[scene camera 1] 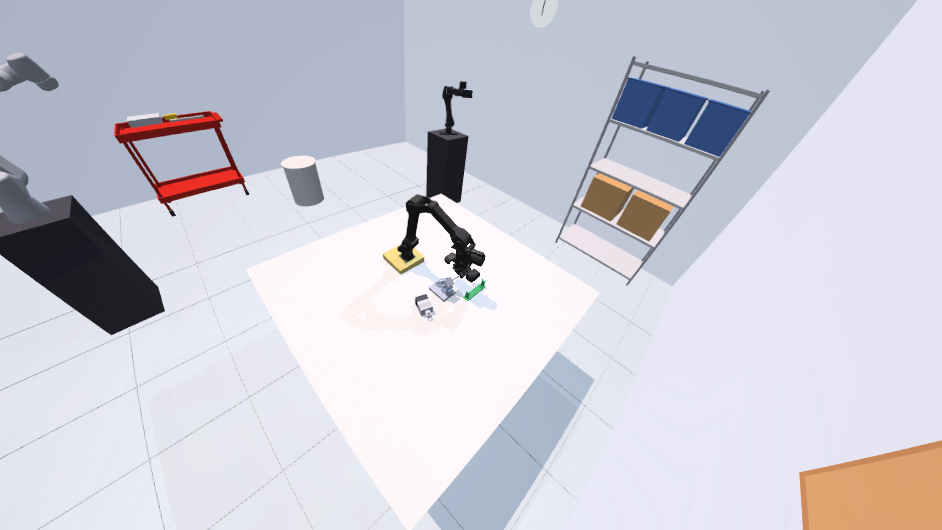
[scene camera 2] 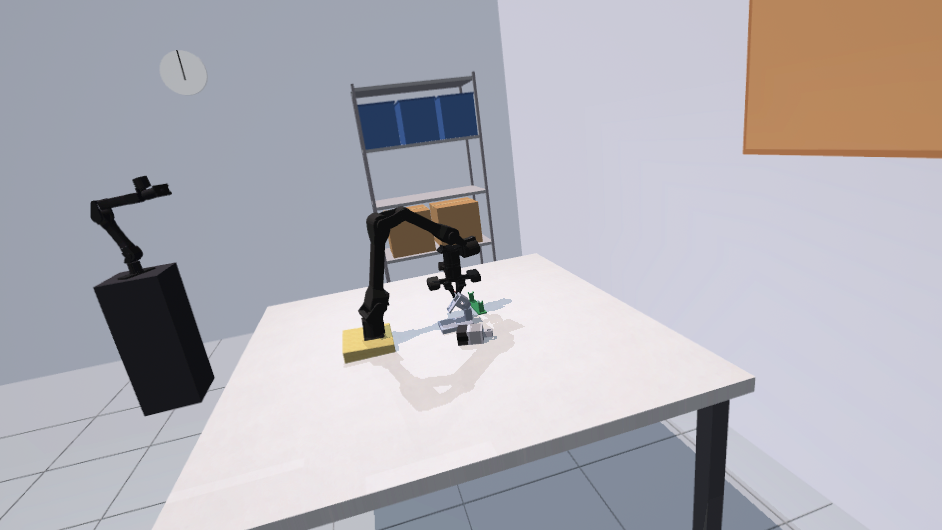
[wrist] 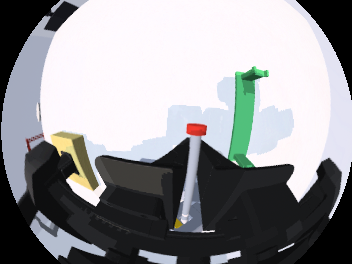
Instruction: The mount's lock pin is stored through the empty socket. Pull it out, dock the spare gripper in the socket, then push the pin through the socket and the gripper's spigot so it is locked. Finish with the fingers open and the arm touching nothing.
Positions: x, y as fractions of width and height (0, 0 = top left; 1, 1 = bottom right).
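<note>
The gripper (wrist: 0.55, 0.54) appears together with a lock pin (wrist: 0.56, 0.50), while a grey mount (scene camera 2: 0.47, 0.62) is visible as well.
</note>
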